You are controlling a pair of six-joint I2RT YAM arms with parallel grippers.
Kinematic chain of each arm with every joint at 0, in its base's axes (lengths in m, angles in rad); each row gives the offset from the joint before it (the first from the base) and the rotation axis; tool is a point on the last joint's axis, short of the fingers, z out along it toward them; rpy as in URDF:
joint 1: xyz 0 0 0.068 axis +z
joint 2: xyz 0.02 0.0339 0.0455 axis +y
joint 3: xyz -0.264 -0.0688 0 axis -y
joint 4: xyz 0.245 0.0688 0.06 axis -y
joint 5: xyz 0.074 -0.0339 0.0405 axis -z
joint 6: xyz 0.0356 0 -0.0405 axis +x
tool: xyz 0 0 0 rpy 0 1.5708 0
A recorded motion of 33 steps. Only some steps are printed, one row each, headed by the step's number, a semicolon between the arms.
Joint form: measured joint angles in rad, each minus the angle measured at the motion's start. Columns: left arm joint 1, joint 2, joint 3, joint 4, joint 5, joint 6; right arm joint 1, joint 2, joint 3, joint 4, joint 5, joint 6.
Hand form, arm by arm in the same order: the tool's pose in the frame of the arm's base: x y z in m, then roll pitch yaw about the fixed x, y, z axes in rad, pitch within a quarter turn. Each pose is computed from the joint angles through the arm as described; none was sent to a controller.
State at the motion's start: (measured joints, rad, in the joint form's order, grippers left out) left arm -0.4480 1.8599 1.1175 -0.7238 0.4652 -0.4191; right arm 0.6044 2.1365 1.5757 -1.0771 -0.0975 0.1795
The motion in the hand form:
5: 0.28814 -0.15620 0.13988 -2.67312 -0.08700 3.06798; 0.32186 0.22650 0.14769 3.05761 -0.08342 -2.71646
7: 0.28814 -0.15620 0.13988 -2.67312 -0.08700 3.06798; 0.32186 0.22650 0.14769 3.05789 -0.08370 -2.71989
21: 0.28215 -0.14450 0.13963 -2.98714 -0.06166 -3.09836; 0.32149 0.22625 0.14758 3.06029 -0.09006 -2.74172
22: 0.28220 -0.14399 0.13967 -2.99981 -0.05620 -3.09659; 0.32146 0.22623 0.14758 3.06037 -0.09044 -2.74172
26: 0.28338 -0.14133 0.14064 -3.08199 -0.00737 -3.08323; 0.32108 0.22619 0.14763 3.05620 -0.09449 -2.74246
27: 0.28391 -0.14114 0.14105 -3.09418 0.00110 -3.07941; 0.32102 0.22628 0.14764 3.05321 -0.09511 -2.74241
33: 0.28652 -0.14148 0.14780 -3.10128 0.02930 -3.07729; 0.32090 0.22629 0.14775 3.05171 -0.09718 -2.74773
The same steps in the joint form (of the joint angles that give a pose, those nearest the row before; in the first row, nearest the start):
5: 0.0000 0.0000 0.0000 -0.0004 0.0000 -0.0008; 0.0000 0.0000 0.0000 0.0000 0.0000 0.0000
7: 0.0000 0.0000 0.0000 -0.0004 0.0000 -0.0008; 0.0000 0.0000 0.0000 0.0000 0.0000 0.0034
21: -0.0069 -0.0122 0.0000 -0.0965 -0.3002 -0.0854; 0.0000 0.0004 0.0000 -0.0042 -0.0004 0.0252
22: -0.0069 -0.0126 0.0000 -0.0980 -0.3140 -0.0862; 0.0000 0.0004 0.0000 -0.0046 -0.0004 0.0252
26: -0.0084 -0.0168 0.0004 -0.0988 -0.4097 -0.0965; 0.0000 0.0004 0.0000 -0.0076 -0.0053 0.0260
27: -0.0088 -0.0168 0.0023 -0.0992 -0.4246 -0.1003; 0.0000 0.0004 0.0000 -0.0076 -0.0084 0.0260
33: -0.0084 -0.0278 0.0176 -0.1045 -0.4448 -0.1015; 0.0000 0.0004 0.0004 -0.0092 -0.0107 0.0313

